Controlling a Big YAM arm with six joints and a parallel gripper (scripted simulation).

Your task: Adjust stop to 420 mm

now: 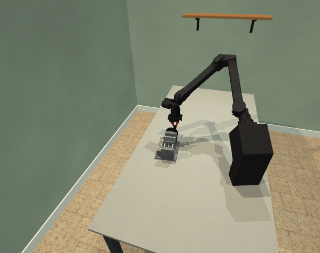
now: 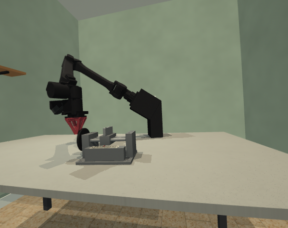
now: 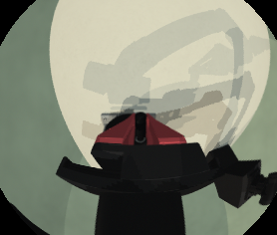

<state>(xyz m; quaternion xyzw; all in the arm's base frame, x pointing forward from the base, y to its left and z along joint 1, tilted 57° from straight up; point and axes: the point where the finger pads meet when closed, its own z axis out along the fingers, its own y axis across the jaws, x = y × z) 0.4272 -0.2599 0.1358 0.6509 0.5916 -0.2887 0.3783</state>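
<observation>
The sliding stop block lies 50 mm ahead of my hand, 140 mm to the left of it and 10 mm below it.
</observation>
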